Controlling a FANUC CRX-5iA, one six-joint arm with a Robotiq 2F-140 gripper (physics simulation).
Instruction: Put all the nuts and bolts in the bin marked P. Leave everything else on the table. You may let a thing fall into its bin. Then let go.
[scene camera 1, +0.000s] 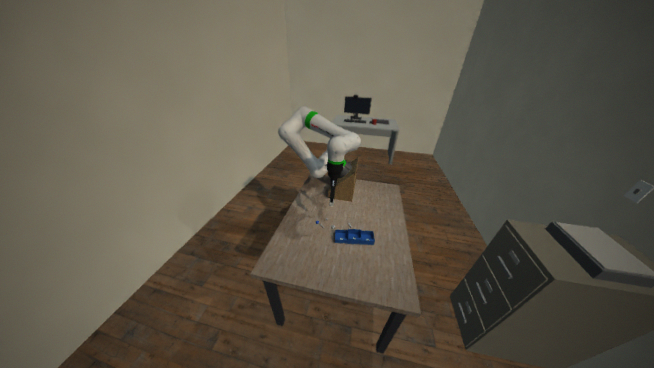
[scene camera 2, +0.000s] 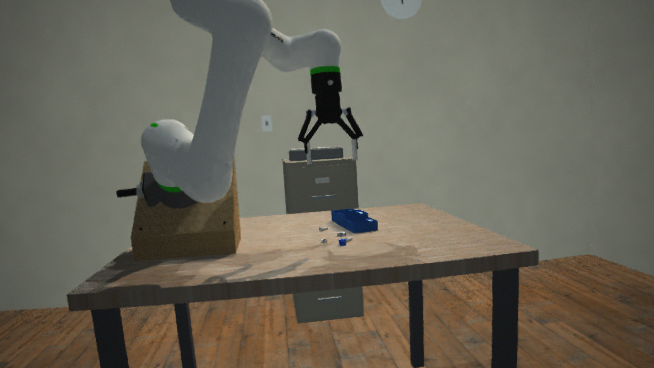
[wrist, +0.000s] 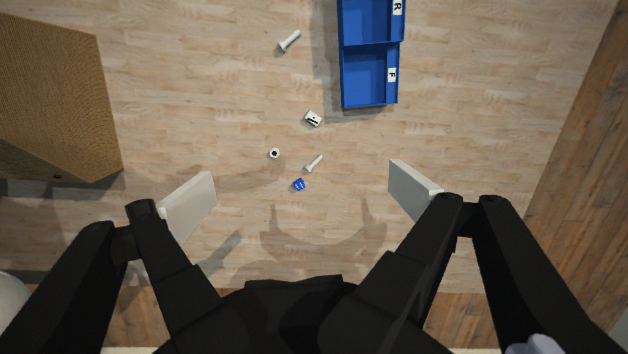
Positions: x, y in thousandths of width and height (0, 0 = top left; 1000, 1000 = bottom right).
Scene:
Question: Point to the gripper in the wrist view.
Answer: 480, 513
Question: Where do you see a blue bin tray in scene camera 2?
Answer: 545, 602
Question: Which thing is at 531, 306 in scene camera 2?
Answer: The gripper.

